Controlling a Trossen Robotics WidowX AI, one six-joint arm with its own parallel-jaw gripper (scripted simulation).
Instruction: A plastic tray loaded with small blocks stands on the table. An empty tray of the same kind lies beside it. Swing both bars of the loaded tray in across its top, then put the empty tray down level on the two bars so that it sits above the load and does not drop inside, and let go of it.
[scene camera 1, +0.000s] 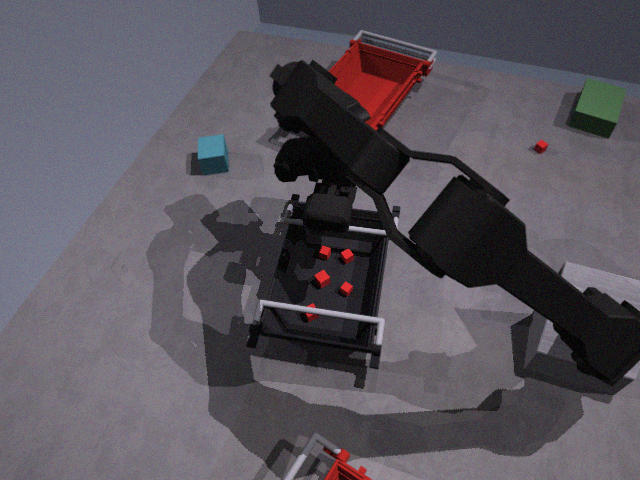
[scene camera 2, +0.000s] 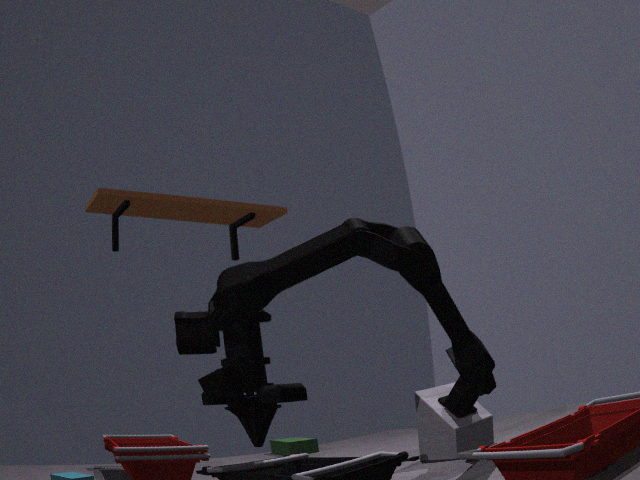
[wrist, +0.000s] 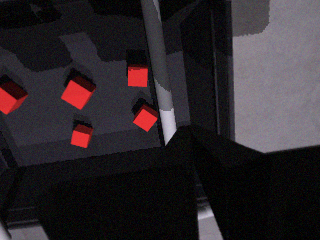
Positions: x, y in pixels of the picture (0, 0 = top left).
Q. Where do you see my gripper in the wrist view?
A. At 187, 133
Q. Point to my gripper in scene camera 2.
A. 258, 446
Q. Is my gripper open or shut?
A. Shut.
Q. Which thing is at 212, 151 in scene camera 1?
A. A teal cube.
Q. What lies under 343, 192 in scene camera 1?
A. My gripper.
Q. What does my gripper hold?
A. Nothing.
